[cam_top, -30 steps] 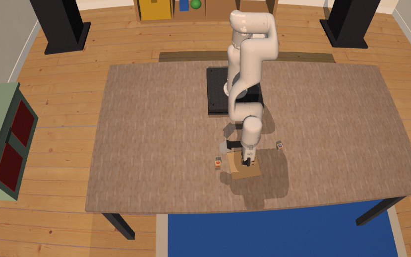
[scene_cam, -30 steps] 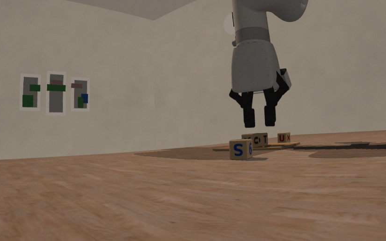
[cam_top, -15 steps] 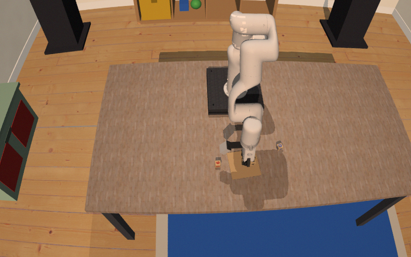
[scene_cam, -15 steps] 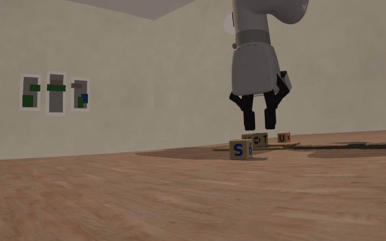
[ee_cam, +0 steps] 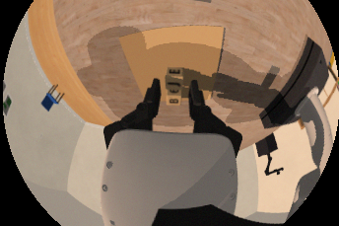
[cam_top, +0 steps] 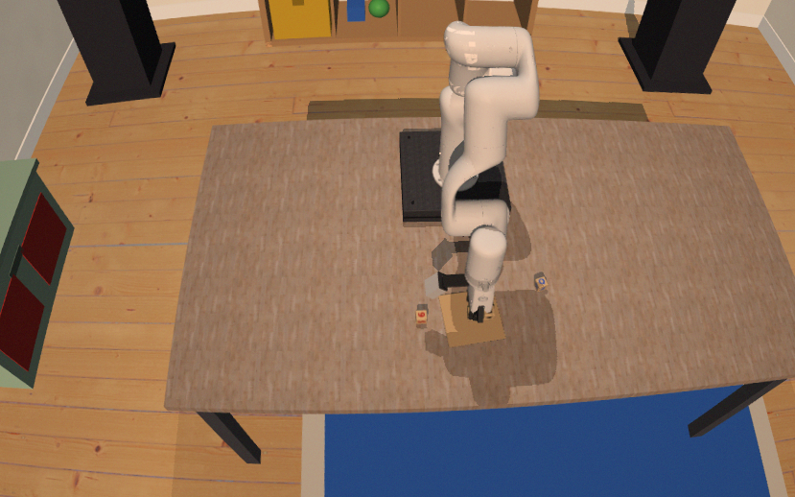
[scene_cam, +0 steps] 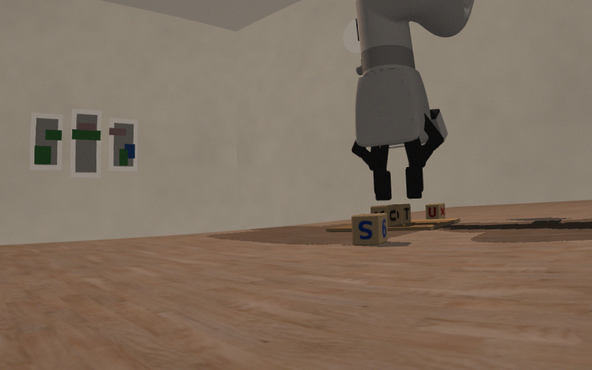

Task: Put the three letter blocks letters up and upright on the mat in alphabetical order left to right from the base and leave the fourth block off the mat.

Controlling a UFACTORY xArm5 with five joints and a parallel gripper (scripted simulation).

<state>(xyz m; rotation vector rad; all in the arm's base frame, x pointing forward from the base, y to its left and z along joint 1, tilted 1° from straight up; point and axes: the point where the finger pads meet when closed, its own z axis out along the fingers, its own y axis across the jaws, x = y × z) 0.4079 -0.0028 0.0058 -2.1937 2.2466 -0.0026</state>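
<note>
Now: the tan mat 5 cm below my hand. The rest, counted from my hand: letter block (13 cm to the right, 4 cm below).
</note>
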